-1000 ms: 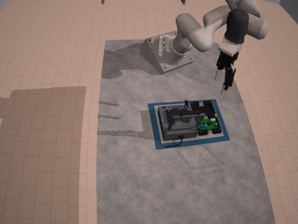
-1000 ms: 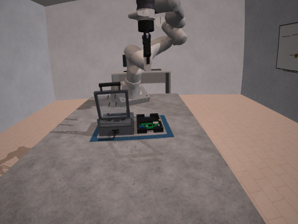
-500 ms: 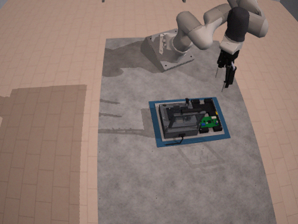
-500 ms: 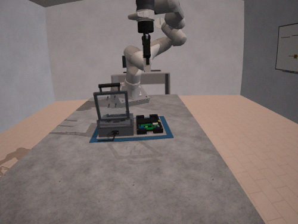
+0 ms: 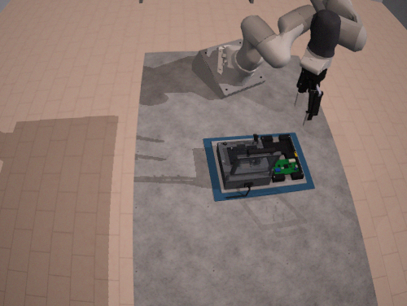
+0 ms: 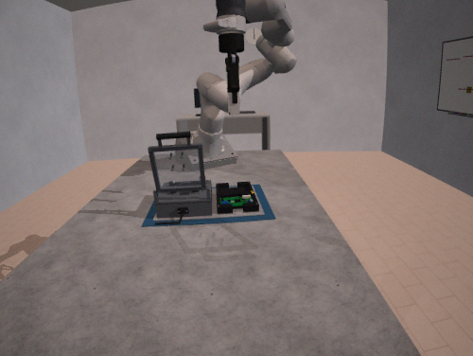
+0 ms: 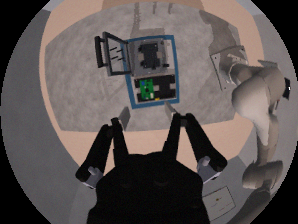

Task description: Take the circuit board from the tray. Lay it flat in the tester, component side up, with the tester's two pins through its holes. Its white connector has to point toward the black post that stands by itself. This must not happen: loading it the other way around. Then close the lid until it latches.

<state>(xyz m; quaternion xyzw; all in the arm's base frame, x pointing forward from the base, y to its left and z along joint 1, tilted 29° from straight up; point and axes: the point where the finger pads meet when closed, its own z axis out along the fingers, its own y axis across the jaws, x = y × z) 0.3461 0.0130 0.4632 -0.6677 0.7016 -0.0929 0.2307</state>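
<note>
My gripper is now 310 mm above the green circuit board. The rest, counted from my hand: tester bed: 30 mm behind, 160 mm to the right, 260 mm below; then framed clear lid: 80 mm ahead, 170 mm to the right, 150 mm below.
</note>
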